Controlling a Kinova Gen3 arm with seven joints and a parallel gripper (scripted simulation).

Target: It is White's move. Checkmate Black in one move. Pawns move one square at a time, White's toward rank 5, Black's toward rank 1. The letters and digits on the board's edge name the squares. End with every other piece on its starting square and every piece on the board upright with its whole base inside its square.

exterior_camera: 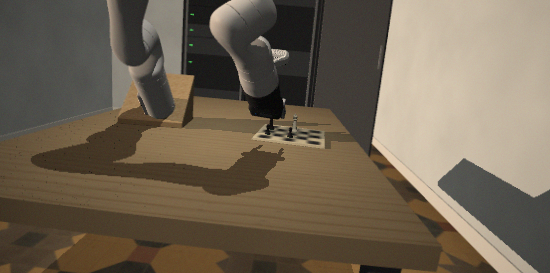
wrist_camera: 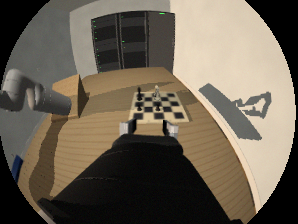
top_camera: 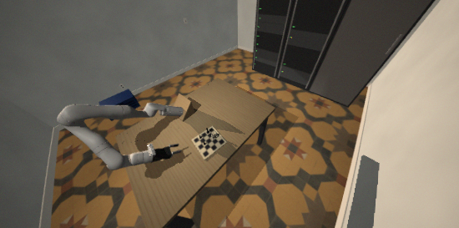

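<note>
The white piece lies 25 cm to the left of my hand, 10 cm ahead of it and 8 cm below it. Round my hand: tall black piece 27 cm to the left, 8 cm below, 2 cm ahead; chessboard 21 cm to the left, 11 cm below, 9 cm ahead.
</note>
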